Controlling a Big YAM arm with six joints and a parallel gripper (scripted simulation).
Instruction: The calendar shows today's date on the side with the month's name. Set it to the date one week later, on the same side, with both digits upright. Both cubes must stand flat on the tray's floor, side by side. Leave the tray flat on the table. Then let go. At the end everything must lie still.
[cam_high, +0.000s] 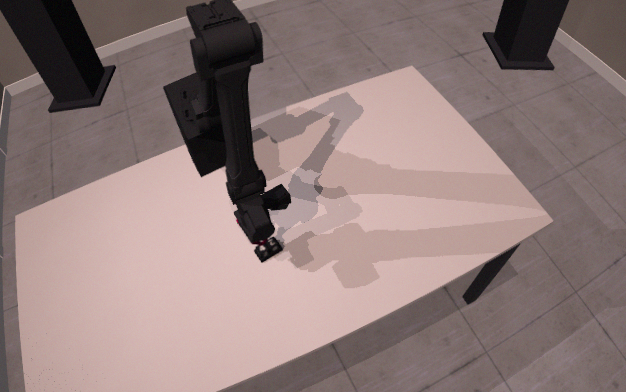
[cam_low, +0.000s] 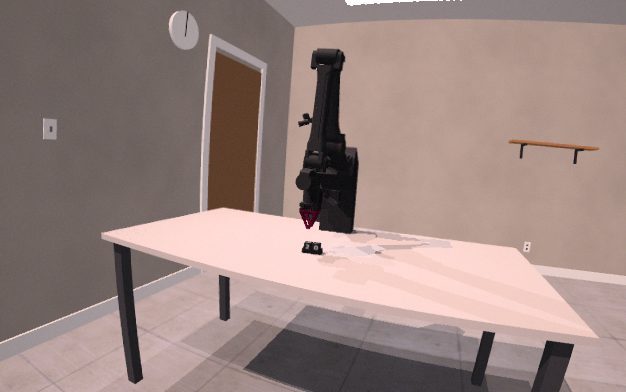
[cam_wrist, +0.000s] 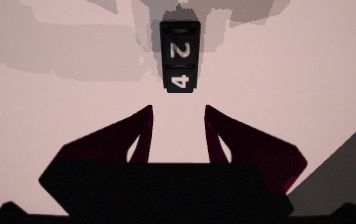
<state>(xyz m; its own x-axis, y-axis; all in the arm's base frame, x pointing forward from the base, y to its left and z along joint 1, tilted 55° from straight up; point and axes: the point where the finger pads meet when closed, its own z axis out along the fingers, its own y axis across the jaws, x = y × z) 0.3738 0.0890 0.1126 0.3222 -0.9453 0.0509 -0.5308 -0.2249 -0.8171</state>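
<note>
Now: the black calendar block 80 mm below my hand. From my hand the other things lie so: black tray: 90 mm below, 10 mm to the left, 10 mm behind.
</note>
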